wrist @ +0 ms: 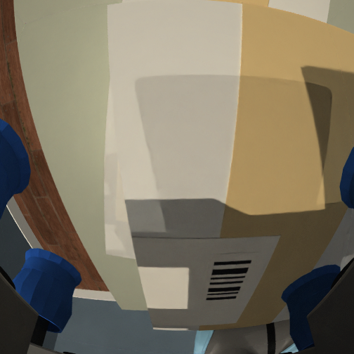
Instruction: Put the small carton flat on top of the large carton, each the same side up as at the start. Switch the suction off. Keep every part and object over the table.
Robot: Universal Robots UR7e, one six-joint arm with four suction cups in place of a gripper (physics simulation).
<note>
In view: my suction head [46, 281] and a small carton [227, 126].
</note>
